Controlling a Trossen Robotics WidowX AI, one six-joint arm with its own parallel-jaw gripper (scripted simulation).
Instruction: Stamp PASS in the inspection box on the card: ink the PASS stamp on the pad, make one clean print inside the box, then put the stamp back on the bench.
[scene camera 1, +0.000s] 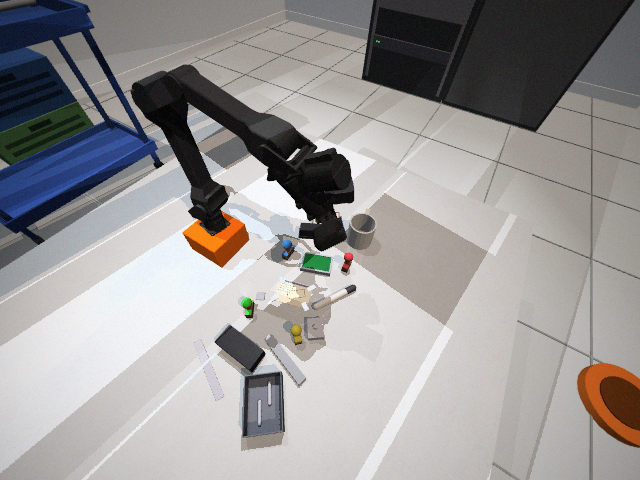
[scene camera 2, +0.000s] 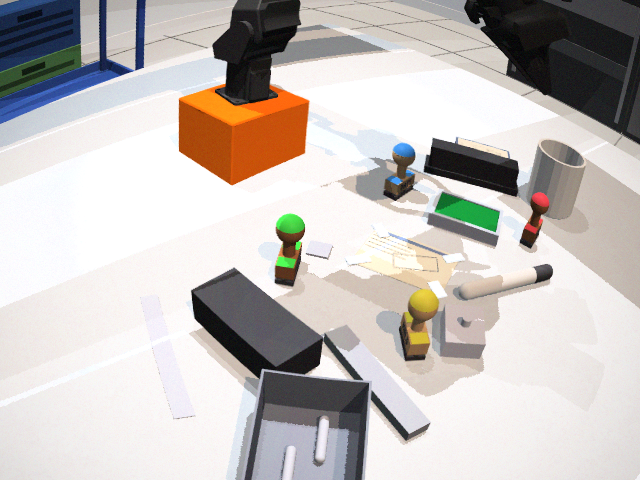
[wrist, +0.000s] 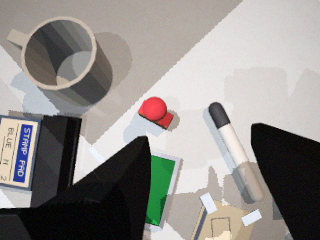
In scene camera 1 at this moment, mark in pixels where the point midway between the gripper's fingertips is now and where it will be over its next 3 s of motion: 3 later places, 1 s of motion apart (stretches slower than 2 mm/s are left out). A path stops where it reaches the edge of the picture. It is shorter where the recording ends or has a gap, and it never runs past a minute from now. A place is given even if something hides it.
My gripper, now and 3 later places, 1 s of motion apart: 339, 231; 244, 300; 248, 307; 249, 308
